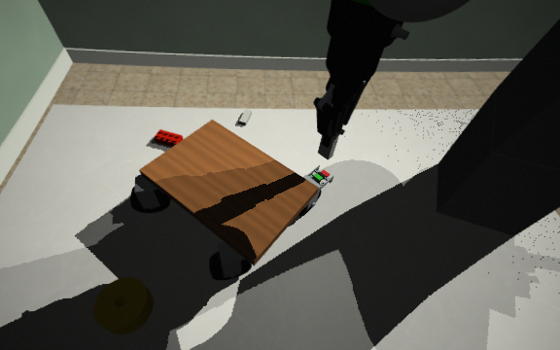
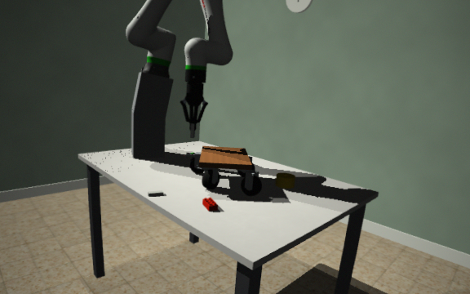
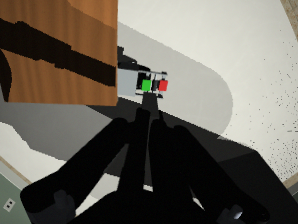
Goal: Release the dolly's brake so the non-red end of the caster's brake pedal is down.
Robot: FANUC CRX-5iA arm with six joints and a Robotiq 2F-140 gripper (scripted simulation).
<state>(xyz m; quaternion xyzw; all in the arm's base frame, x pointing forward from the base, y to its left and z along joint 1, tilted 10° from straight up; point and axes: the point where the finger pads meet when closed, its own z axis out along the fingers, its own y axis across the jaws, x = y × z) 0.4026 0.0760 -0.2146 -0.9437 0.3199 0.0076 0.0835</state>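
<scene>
Right now my hand is 1 cm past the brake pedal, 1 cm to the left of it and 12 cm above it. Also, from my hand: yellow disc 33 cm ahead, 29 cm to the left, 18 cm below; then red brick 39 cm ahead, 13 cm to the right, 18 cm below; then white block 21 cm ahead, 26 cm to the right, 19 cm below.
</scene>
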